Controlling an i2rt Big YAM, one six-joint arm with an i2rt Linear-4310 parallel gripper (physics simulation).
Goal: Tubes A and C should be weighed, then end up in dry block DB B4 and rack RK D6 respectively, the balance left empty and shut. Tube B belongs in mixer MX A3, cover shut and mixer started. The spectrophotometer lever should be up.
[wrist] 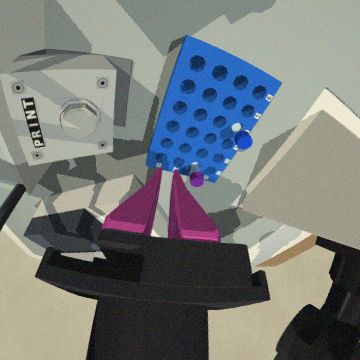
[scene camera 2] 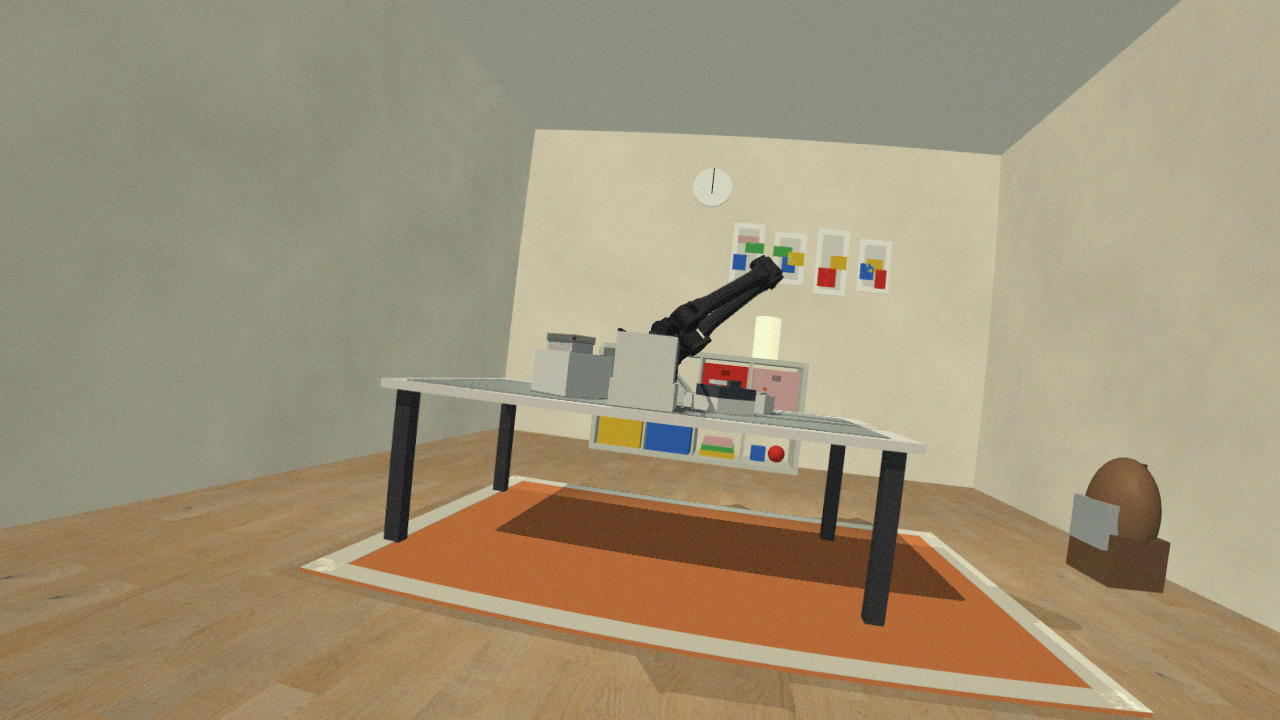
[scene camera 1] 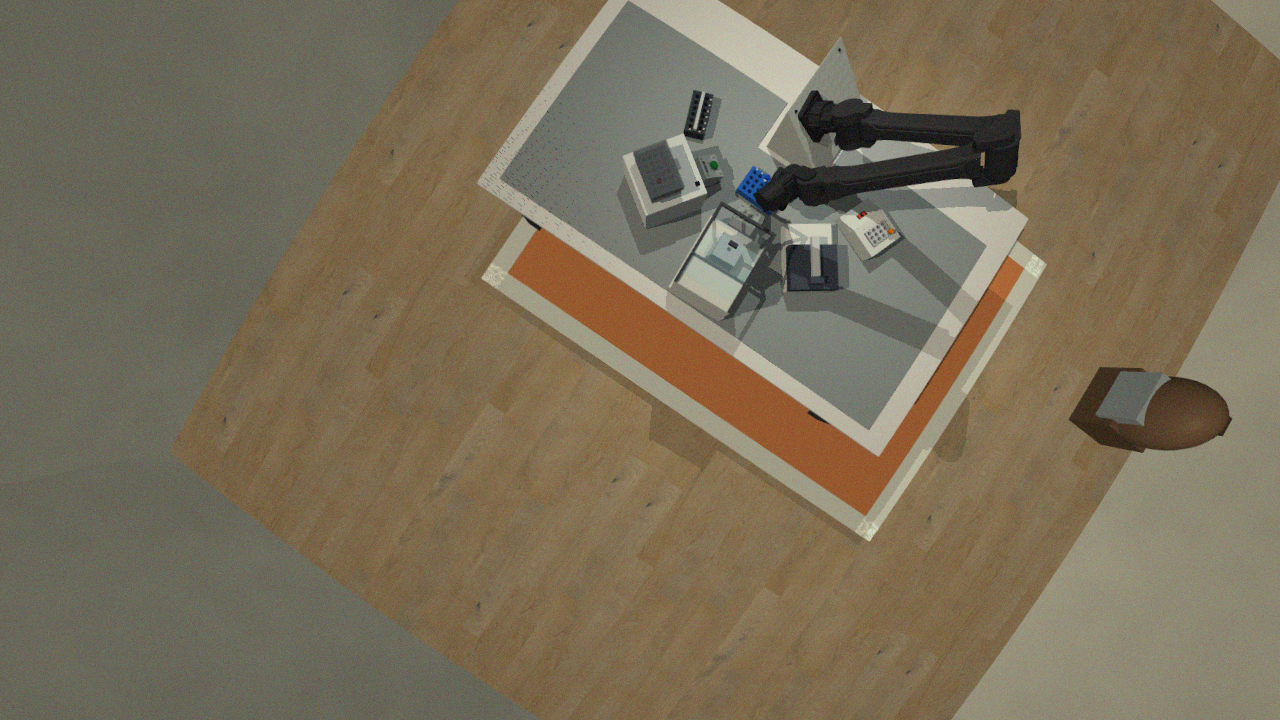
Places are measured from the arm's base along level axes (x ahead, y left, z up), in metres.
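Where they show: gripper, fingertip midpoint: (wrist: 167, 172); arm's base, link origin: (scene camera 1: 813, 116).
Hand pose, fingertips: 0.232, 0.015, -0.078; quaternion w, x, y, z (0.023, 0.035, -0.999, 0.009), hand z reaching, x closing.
Things, the pixels of their top centre, and the offset from my fingertips, as dx, dy, dz. "spot": a spot on its surface instead. Level surfaces: height alone.
- blue rack, top centre: (wrist: 205, 126) (scene camera 1: 762, 189) -0.027, -0.035, -0.032
- tube with a blue cap, top centre: (wrist: 244, 142) -0.057, -0.041, -0.008
- tube with a purple cap, top centre: (wrist: 196, 182) -0.032, +0.013, -0.008
- glass-walled balance, surface spot: (scene camera 1: 723, 261) spot: +0.271, -0.043, +0.146
- PRINT button box, surface spot: (wrist: 95, 142) spot: +0.064, -0.015, -0.006
- grey-white device with a dark top, top centre: (scene camera 1: 681, 160) (scene camera 2: 586, 337) +0.085, -0.267, +0.128
- green-button box, top centre: (scene camera 1: 714, 164) -0.001, -0.195, +0.012
- long black holder, top centre: (scene camera 1: 699, 110) -0.137, -0.314, -0.014
- black-and-white device, top centre: (wrist: 88, 265) (scene camera 1: 816, 253) (scene camera 2: 720, 379) +0.089, +0.182, +0.040
- keypad device, top centre: (scene camera 1: 873, 225) (scene camera 2: 750, 391) -0.084, +0.298, +0.008
- table, surface height: dz -0.062
The blue rack (scene camera 1: 752, 182) (wrist: 200, 100) is mostly empty holes. A tube with a blue cap (wrist: 243, 140) stands at its right edge and a tube with a purple cap (wrist: 196, 179) at its near edge; I cannot read their letters. My gripper (wrist: 167, 172) is shut and empty, its magenta tips at the rack's near edge, left of the purple cap. In scene camera 1 the arm hides the fingers. The glass-walled balance (scene camera 1: 723, 261) stands beside the rack; its door state is unclear. A PRINT button box (wrist: 95, 142) stands left of the rack in the wrist view.
A grey-white device with a dark top (scene camera 1: 657, 170), a green-button box (scene camera 1: 713, 164), a long black holder (scene camera 1: 699, 114), a black-and-white device (scene camera 1: 811, 268) and a keypad device (scene camera 1: 871, 234) stand on the table (scene camera 1: 796, 353). A pale panel (wrist: 305, 175) rises right of the rack.
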